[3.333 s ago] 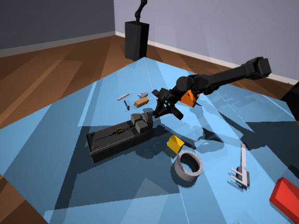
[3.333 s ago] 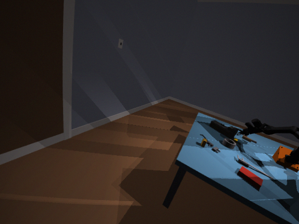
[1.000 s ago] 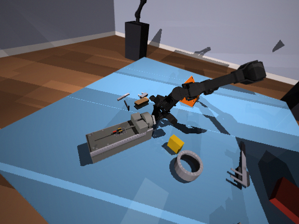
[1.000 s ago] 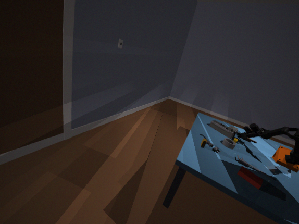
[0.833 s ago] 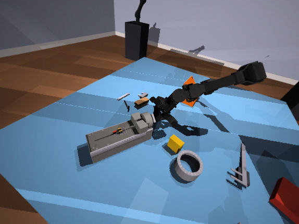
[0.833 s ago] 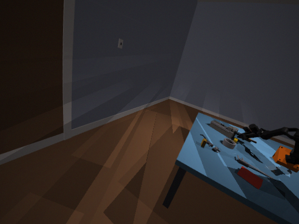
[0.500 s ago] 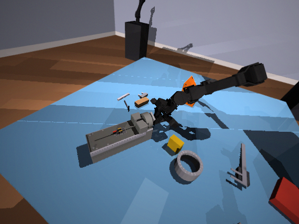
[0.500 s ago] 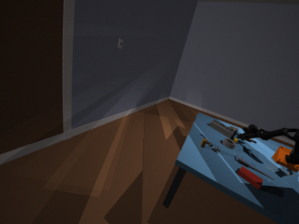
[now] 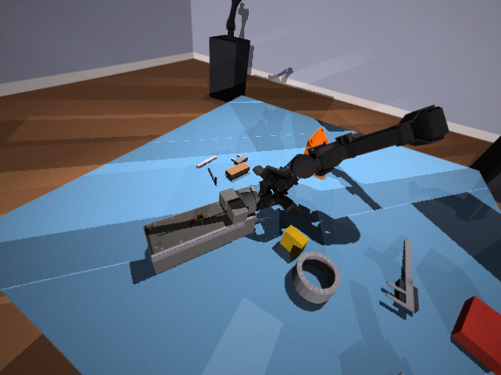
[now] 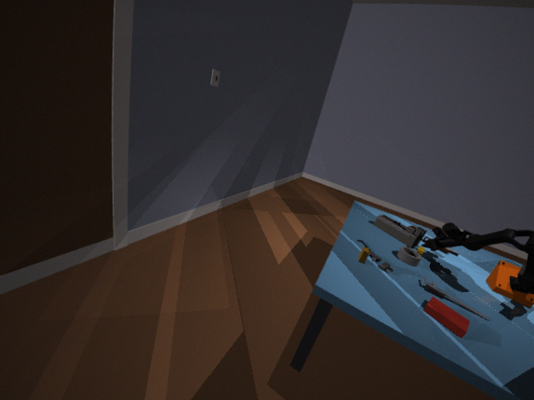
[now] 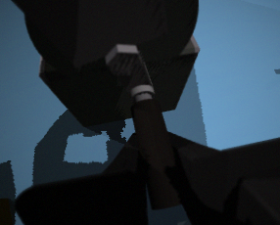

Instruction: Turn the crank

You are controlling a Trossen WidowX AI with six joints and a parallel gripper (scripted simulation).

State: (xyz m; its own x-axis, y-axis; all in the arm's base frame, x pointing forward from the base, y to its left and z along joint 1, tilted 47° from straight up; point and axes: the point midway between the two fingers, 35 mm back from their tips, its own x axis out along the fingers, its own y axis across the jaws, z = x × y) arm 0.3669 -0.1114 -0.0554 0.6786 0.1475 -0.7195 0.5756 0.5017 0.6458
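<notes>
My gripper tip is 16 cm short of the red pointer, 10 cm to the left of it and 5 cm below it. The rest, counted from my gripper tip: dark crank handle (1 cm behind, 1 cm to the left, 3 cm above); then yellow block (5 cm ahead, 14 cm to the left); then brown block (14 cm behind, 13 cm to the right, 2 cm below).
</notes>
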